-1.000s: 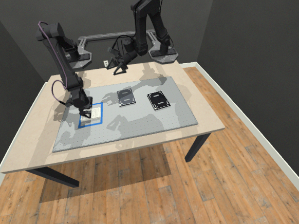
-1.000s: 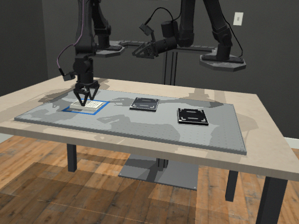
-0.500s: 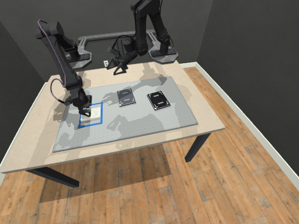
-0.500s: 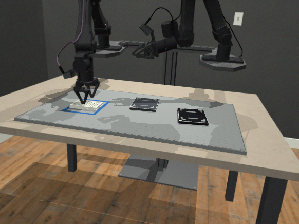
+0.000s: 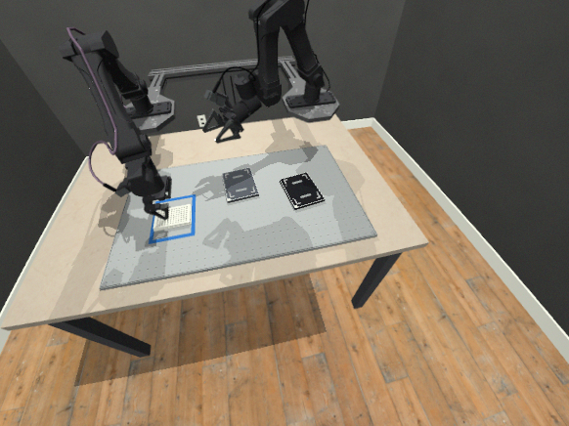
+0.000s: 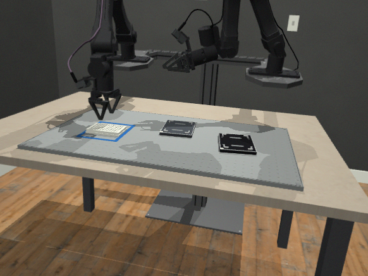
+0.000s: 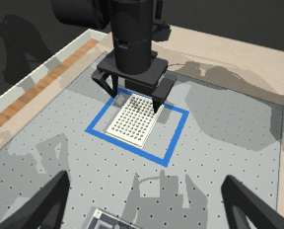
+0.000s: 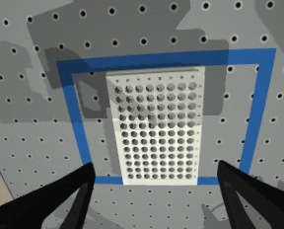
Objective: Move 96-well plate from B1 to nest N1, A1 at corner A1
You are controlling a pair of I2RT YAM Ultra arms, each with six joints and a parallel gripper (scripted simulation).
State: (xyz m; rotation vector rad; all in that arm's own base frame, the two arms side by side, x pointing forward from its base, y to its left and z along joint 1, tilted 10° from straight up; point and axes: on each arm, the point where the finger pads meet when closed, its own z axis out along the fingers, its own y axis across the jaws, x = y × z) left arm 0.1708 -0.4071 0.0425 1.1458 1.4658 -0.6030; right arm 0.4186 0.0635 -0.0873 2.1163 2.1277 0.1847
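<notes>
Right now my right hand is 6 cm above the white 96-well plate. Round my right hand: black plate nest (47 cm to the left, 9 cm behind, 6 cm below).
</notes>
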